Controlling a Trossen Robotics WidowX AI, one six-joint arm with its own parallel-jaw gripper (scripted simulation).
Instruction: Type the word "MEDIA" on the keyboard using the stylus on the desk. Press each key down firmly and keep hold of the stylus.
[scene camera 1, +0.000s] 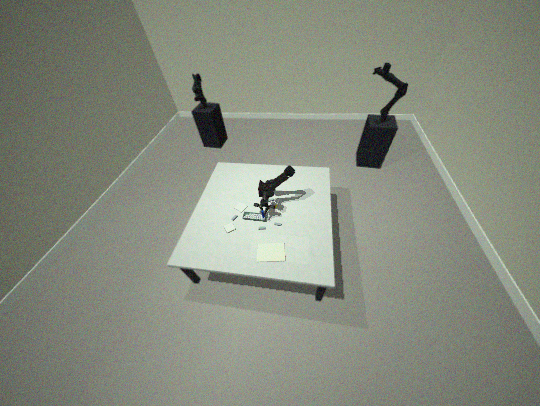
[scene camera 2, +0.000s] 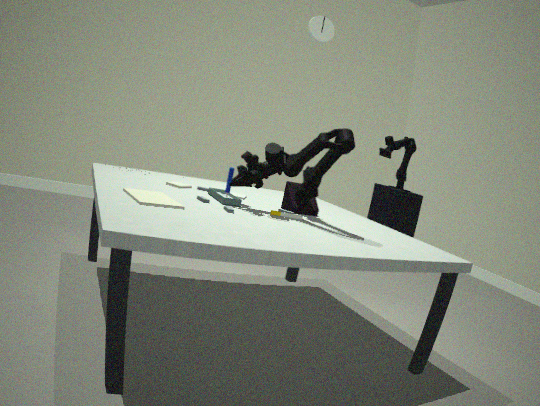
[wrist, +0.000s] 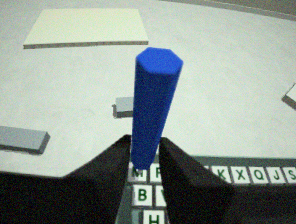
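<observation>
You can see the gripper (scene camera 2: 228, 184), and the same gripper (wrist: 145, 142) is visible from the wrist as well. There's also a blue stylus (wrist: 157, 71).
</observation>
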